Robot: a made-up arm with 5 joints. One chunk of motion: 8 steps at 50 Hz.
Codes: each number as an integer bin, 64 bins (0 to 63) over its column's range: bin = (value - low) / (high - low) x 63, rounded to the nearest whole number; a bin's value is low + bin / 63 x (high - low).
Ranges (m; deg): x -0.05..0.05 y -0.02..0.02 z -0.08..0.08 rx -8..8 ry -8..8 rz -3..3
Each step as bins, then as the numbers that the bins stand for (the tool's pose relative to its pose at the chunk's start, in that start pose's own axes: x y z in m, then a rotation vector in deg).
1 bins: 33 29 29 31 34 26
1 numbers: 0.0024 -0.0016 -0.0063 -0.13 0.63 -0.52
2 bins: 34 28 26 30 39 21
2 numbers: 0.0040 -0.0022 -0.0140 -0.38 1.90 -1.00
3 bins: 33 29 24 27 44 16
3 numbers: 0.0024 -0.0016 -0.0190 -1.14 3.17 -1.48
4 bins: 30 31 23 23 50 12
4 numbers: -0.0024 -0.0003 -0.0216 -2.16 4.70 -1.86
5 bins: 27 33 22 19 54 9
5 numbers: -0.0071 0.0010 -0.0241 -3.17 5.71 -2.14
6 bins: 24 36 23 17 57 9
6 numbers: -0.0119 0.0029 -0.0216 -3.68 6.48 -2.14
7 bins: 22 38 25 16 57 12
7 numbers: -0.0151 0.0041 -0.0165 -3.94 6.48 -1.86
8 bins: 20 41 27 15 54 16
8 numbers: -0.0183 0.0060 -0.0114 -4.19 5.71 -1.48
